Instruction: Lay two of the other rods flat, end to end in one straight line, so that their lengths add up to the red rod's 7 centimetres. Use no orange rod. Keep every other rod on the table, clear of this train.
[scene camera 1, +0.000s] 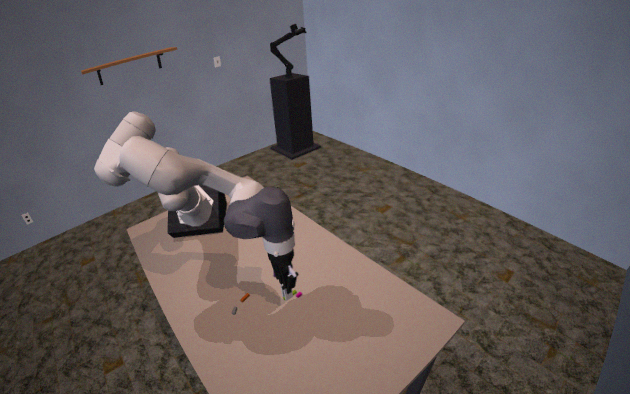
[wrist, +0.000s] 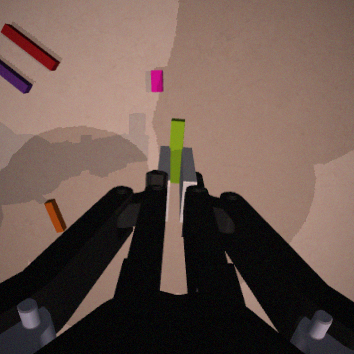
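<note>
My gripper (scene camera 1: 287, 294) (wrist: 174, 162) is shut on the lime-green rod (scene camera 1: 294, 292) (wrist: 177, 132), which sticks out past the fingertips, held level above the table; its shadow lies apart from it. The short magenta rod (scene camera 1: 299, 295) (wrist: 157, 81) lies flat beyond the green rod's far end in the wrist view, a little left of its line, with a gap between them. The red rod (wrist: 31, 47) and the purple rod (wrist: 15, 77) lie side by side at the upper left of the wrist view; the arm hides them in the scene view.
An orange rod (scene camera 1: 245, 297) (wrist: 55, 216) lies to the left of the gripper in both views. A grey rod (scene camera 1: 234, 310) lies near it in the scene view. They rest on the pale table (scene camera 1: 350, 265), where the arm casts broad shadows.
</note>
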